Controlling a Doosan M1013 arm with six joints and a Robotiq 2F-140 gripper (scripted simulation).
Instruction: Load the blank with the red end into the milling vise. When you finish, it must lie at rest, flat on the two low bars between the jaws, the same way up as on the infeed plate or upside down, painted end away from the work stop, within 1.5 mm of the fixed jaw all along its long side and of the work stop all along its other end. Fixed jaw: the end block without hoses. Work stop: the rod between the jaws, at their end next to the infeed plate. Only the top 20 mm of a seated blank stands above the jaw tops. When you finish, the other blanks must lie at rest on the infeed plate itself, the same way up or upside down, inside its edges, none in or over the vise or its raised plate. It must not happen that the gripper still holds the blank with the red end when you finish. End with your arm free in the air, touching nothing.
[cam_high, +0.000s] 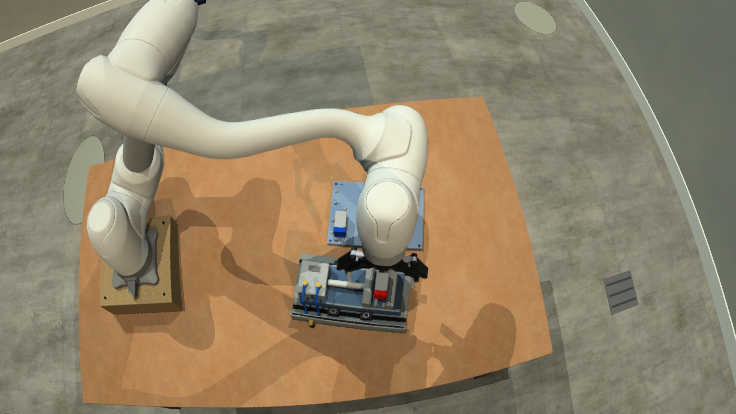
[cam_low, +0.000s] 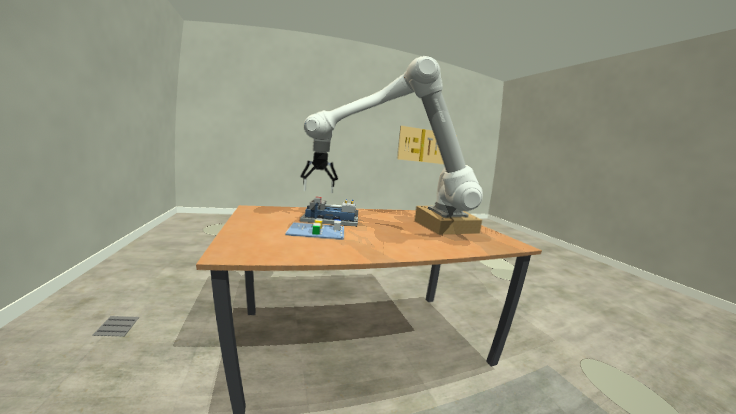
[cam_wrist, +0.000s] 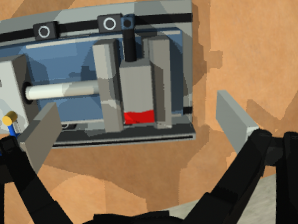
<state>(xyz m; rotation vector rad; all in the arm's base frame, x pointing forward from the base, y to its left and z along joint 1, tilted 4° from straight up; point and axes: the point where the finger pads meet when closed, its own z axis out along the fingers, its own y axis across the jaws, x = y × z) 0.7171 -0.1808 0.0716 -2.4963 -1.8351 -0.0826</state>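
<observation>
Right now my hand is 6 cm above the red-ended blank. The rest, counted from my hand: fixed jaw (2 cm ahead, 1 cm to the right, 8 cm below); work stop rod (1 cm ahead, 5 cm to the left, 7 cm below); moving jaw (3 cm behind, 1 cm to the left, 8 cm below).
</observation>
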